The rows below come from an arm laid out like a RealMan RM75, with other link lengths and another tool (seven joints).
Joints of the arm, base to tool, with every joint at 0 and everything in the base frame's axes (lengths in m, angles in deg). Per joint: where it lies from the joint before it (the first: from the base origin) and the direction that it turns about. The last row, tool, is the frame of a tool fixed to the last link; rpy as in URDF.
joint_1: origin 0 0 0.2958 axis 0 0 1
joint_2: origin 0 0 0 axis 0 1 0
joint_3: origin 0 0 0.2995 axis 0 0 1
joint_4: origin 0 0 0 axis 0 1 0
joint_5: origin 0 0 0.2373 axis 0 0 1
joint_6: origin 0 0 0 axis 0 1 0
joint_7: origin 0 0 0.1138 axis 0 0 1
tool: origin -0.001 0.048 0.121 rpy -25.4 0 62.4
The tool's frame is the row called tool.
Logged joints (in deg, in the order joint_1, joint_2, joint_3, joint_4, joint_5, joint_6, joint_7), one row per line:
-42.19 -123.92 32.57 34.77 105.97 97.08 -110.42
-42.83 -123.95 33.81 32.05 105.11 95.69 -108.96
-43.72 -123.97 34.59 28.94 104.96 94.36 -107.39
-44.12 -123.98 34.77 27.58 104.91 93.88 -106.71
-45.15 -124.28 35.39 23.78 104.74 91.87 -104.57
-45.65 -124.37 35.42 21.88 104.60 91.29 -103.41
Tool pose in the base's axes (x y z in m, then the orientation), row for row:
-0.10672 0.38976 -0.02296 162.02 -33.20 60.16
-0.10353 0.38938 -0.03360 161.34 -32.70 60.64
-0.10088 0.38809 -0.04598 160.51 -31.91 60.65
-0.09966 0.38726 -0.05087 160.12 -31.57 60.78
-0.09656 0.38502 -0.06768 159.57 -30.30 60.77
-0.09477 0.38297 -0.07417 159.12 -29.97 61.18
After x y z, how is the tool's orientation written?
As a rotation vector, in degrees.
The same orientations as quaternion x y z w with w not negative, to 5 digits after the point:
0.92006 -0.18853 0.34163 0.03500
0.91893 -0.18625 0.34538 0.03984
0.91863 -0.18263 0.34711 0.04773
0.91822 -0.18104 0.34855 0.05100
0.91863 -0.17443 0.34985 0.05741
0.91762 -0.17283 0.35281 0.06026

